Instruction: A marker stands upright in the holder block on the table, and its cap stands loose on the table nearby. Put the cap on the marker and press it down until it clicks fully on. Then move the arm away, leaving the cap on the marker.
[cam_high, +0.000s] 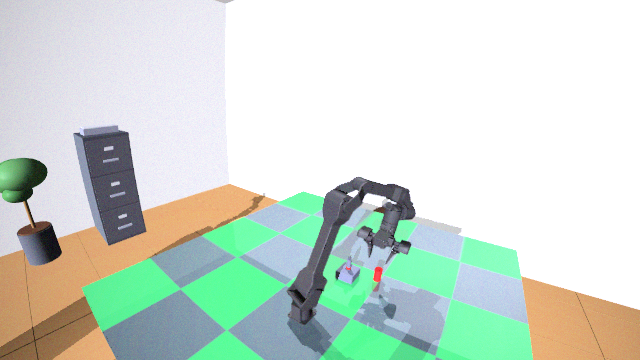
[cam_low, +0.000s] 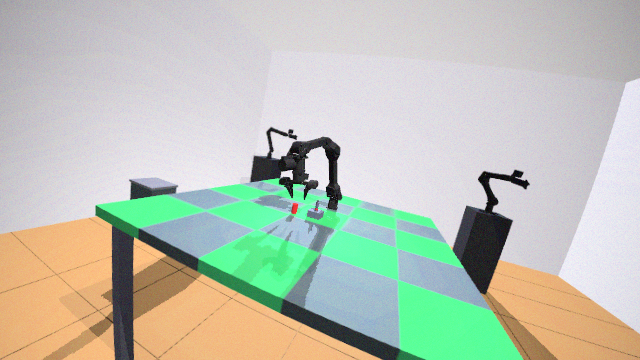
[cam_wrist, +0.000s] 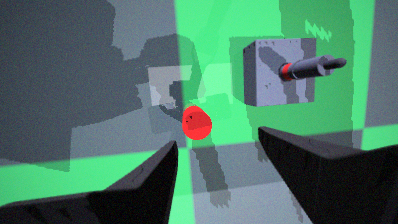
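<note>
My gripper tip is now 50 mm above the red cap and 10 mm to the left of it. The rest, counted from my gripper tip: grey holder block 90 mm to the left, 60 mm below, 50 mm behind; then grey marker 90 mm to the left, 50 mm behind, 10 mm below.
</note>
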